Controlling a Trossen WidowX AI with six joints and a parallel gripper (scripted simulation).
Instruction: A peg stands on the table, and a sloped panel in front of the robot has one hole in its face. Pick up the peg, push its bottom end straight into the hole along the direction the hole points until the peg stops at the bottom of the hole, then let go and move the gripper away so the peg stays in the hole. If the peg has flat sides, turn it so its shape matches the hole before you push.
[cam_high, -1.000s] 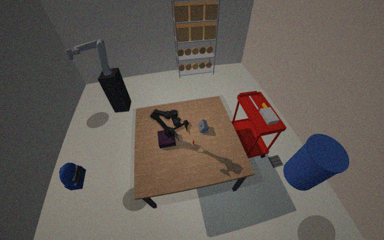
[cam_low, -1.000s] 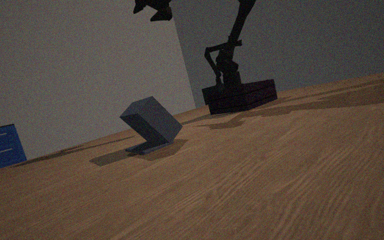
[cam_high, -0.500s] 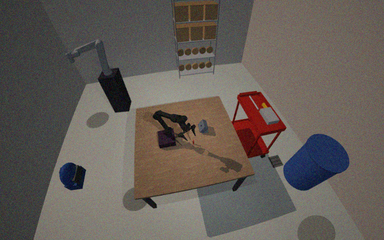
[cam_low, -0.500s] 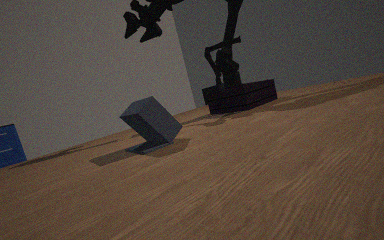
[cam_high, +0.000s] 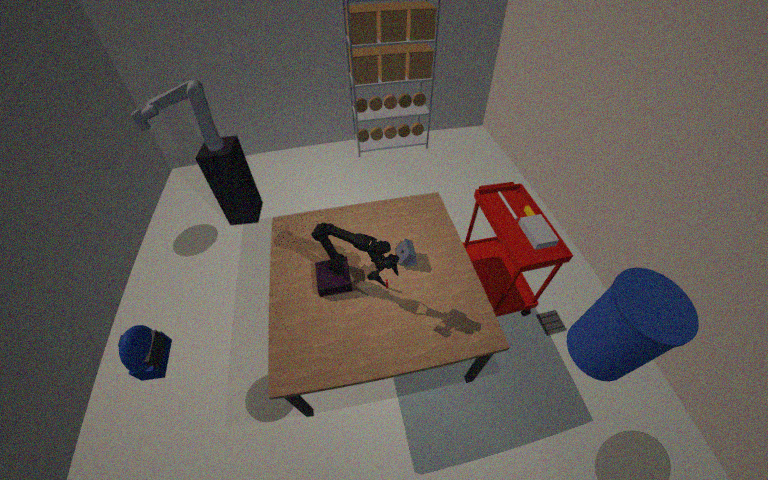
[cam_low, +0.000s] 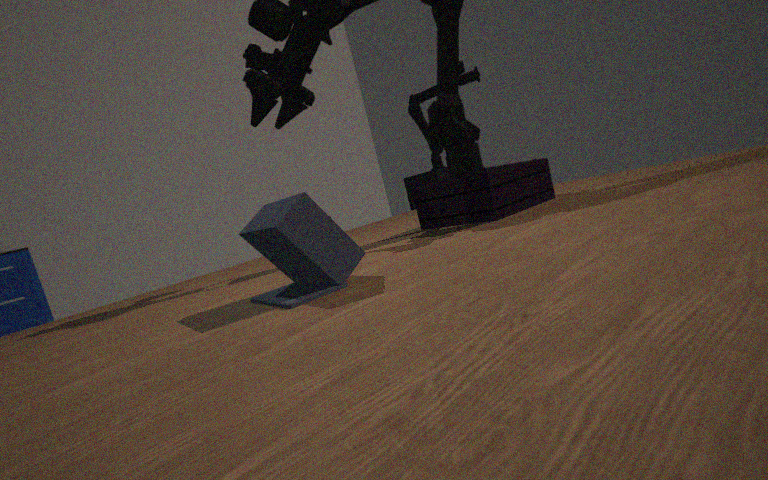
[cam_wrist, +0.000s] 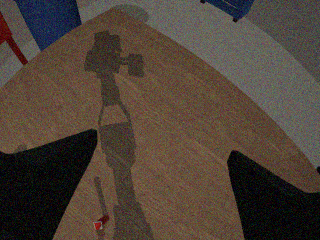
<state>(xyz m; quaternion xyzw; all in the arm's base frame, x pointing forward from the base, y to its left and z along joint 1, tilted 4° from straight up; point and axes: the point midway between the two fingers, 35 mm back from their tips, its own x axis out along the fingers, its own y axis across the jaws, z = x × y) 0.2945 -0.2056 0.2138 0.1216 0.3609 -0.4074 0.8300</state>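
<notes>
Right now the red peg is 1 cm behind my gripper tip, 14 cm to the left of it and 23 cm below it. The rest, counted from my gripper tip: sloped panel (13 cm ahead, 35 cm to the left, 22 cm below).
</notes>
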